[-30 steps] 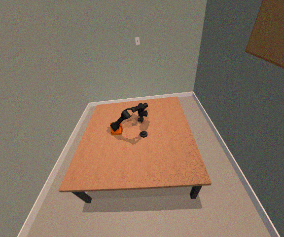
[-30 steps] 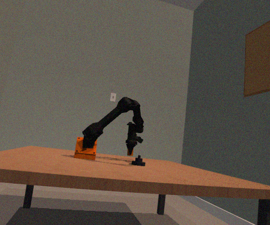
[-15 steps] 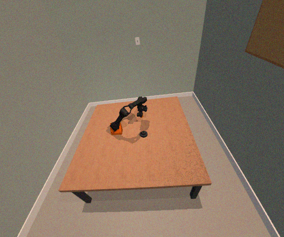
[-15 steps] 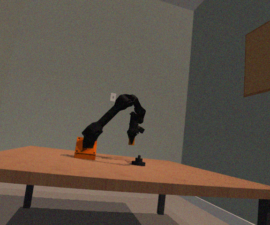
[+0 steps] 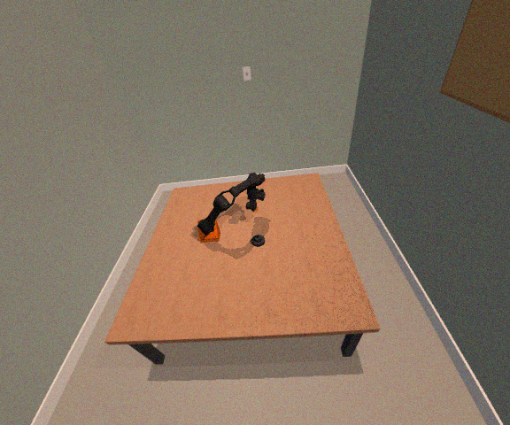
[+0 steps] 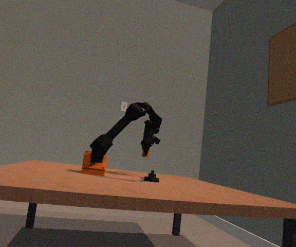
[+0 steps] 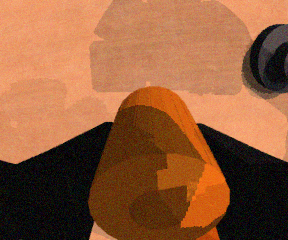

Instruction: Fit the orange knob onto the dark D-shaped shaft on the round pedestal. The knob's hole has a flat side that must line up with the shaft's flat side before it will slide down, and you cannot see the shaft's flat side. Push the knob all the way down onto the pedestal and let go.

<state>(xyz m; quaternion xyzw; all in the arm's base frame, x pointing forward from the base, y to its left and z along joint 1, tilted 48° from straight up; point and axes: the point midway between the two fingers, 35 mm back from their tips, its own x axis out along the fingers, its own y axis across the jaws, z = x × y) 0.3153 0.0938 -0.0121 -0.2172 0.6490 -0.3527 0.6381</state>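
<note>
Now: gripper tip 17 cm to the left of the pedestal and 11 cm above it. From my gripper tip the other things lie so: orange knob 2 cm above.
</note>
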